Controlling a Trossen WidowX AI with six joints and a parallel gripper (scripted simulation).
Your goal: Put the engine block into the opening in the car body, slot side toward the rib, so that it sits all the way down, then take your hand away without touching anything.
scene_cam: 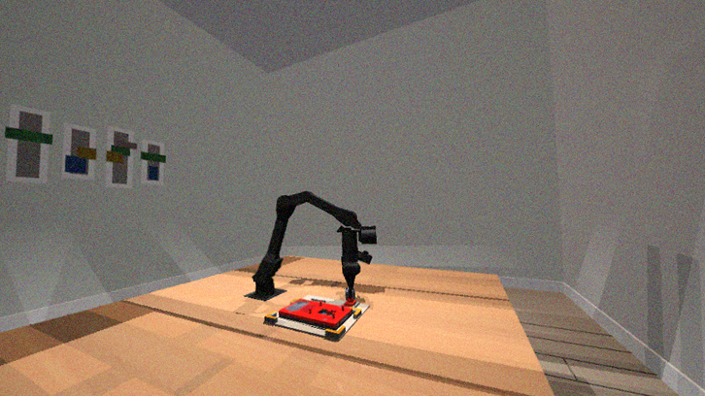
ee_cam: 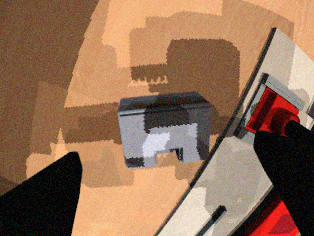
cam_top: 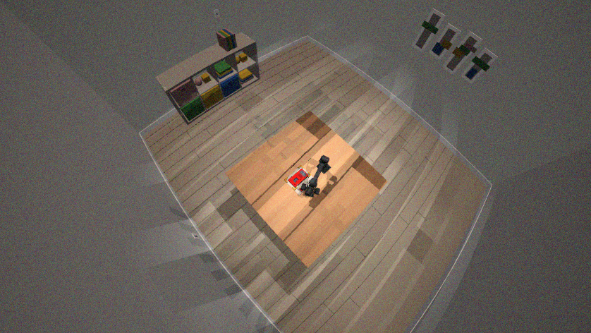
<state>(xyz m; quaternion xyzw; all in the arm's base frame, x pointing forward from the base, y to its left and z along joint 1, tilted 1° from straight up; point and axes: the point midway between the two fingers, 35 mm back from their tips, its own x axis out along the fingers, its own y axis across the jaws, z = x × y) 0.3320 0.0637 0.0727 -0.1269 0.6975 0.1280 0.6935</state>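
The engine block lies 3 cm below my gripper tip and 1 cm behind it.
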